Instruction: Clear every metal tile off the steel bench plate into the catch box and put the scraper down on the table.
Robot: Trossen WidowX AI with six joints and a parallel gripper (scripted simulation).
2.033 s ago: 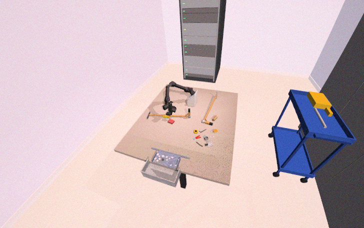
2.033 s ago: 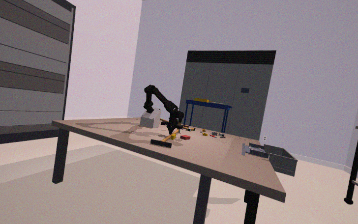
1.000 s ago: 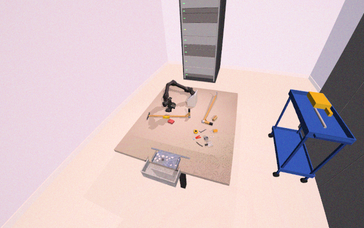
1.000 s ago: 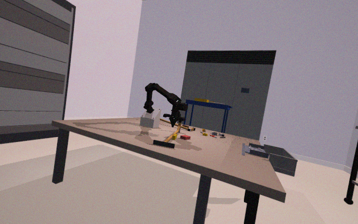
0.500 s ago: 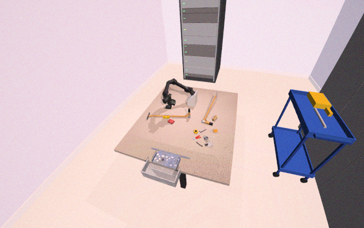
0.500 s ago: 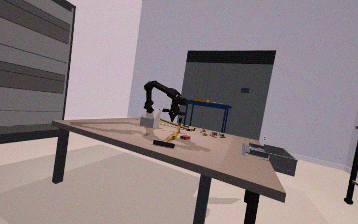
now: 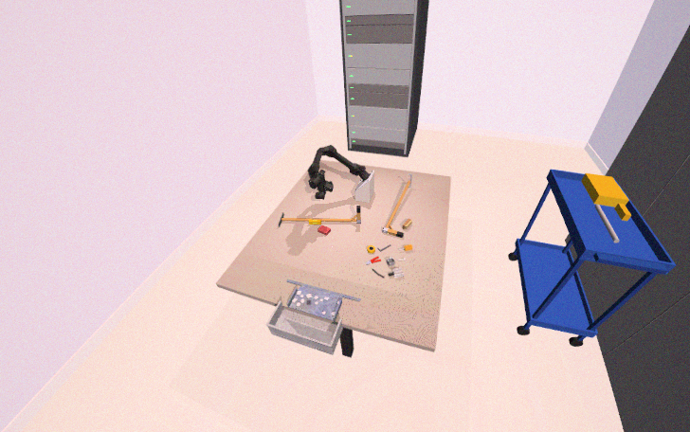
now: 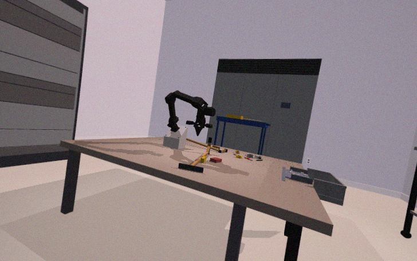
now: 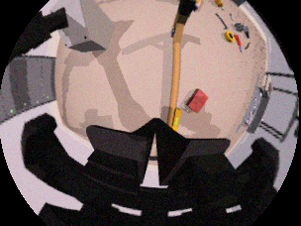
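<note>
The long scraper lies 70 mm ahead of my gripper tip, 10 mm to the right of it and 100 mm below it. Also, from my gripper tip: yellow tape roll: 190 mm ahead, 430 mm to the left, 150 mm below; then yellow block: 100 mm ahead, 30 mm to the right, 140 mm below; then red block: 140 mm ahead, 70 mm to the left, 150 mm below.
</note>
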